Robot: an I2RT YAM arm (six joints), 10 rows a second.
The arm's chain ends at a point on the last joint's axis. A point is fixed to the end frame.
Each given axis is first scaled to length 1.
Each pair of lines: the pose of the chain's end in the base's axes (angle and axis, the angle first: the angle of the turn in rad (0 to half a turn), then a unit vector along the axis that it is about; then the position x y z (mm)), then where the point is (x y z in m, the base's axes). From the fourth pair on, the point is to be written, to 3 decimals.
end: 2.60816 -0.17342 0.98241 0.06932 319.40 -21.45 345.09
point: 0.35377 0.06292 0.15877
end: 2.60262 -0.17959 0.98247 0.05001 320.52 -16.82 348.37
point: 0.35713 0.06056 0.15946
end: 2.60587 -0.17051 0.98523 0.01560 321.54 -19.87 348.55
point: 0.36180 0.04489 0.15567
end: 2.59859 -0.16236 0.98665 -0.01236 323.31 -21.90 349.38
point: 0.368 0.033 0.154
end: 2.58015 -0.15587 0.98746 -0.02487 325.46 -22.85 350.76
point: 0.376 0.028 0.156
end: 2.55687 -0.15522 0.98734 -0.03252 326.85 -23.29 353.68
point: 0.382 0.025 0.160
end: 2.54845 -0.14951 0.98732 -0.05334 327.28 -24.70 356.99
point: 0.386 0.016 0.162
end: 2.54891 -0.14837 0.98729 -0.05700 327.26 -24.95 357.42
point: 0.387 0.014 0.163
